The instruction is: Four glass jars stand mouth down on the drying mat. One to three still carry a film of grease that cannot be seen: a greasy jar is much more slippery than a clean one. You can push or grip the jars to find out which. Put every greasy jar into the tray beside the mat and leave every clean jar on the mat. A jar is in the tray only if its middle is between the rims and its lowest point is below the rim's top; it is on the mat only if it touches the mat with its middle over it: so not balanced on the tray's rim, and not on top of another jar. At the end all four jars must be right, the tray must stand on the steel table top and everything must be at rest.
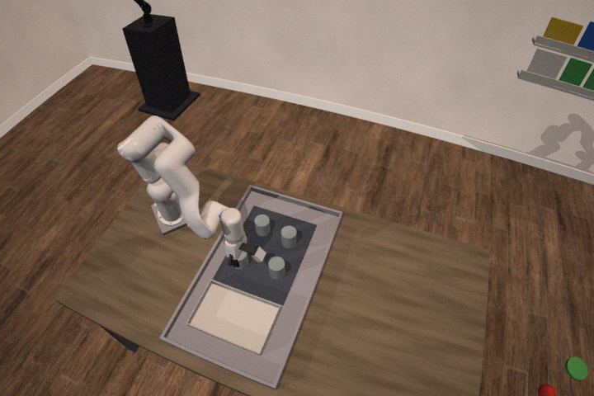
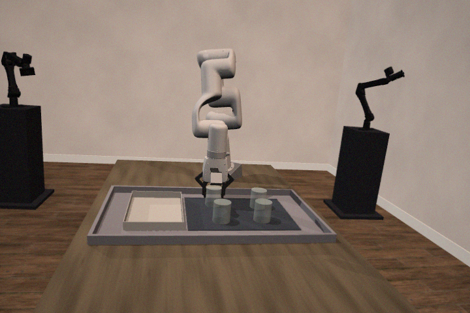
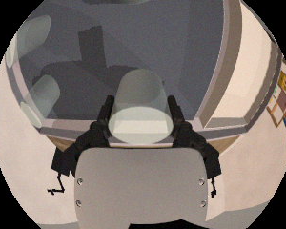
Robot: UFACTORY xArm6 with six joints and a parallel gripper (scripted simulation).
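Now: the cream tray 9 cm ahead of my hand, 22 cm to the right of it and 4 cm below it. Also, from my hand: steel table top 10 cm ahead, 1 cm to the right, 5 cm below; dark drying mat 8 cm ahead, 10 cm to the left, 5 cm below.
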